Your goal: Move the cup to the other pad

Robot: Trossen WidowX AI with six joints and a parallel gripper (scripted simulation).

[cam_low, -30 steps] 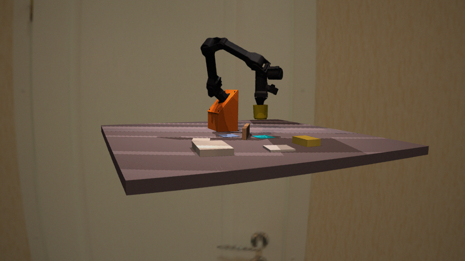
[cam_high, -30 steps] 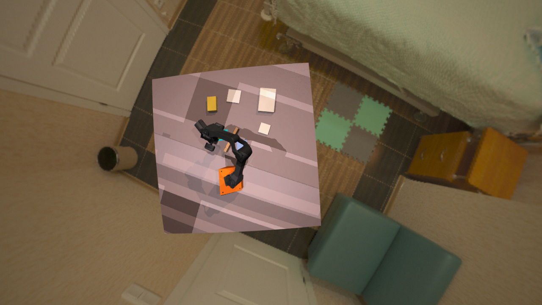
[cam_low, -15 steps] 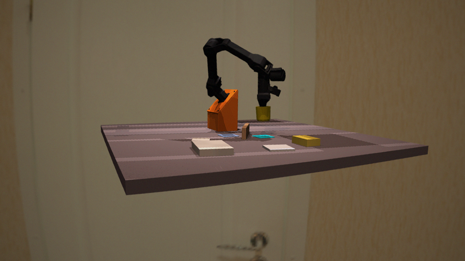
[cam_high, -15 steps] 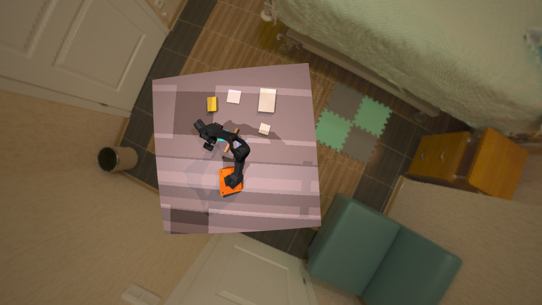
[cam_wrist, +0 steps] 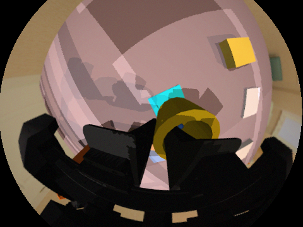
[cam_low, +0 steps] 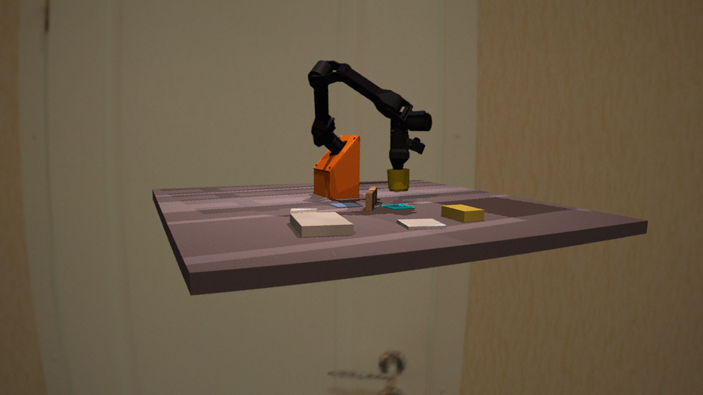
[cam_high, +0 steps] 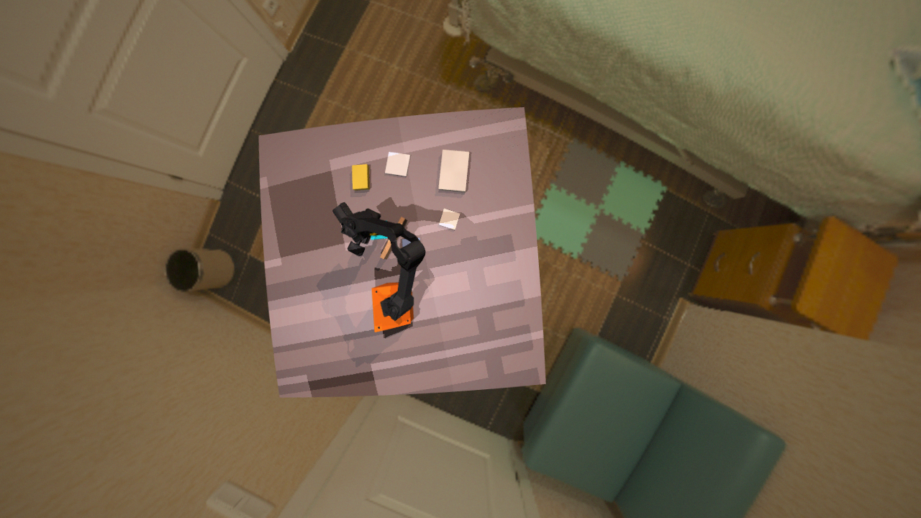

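The cyan pad is 90 mm below my gripper tip, 20 mm to the right of it and 20 mm ahead of it. From my gripper tip the other things lie so: wooden block: 80 mm to the right, 70 mm below, 30 mm behind; then light blue pad: 150 mm to the right, 90 mm below, 90 mm behind; then yellow cup: 20 mm to the right, 20 mm ahead.
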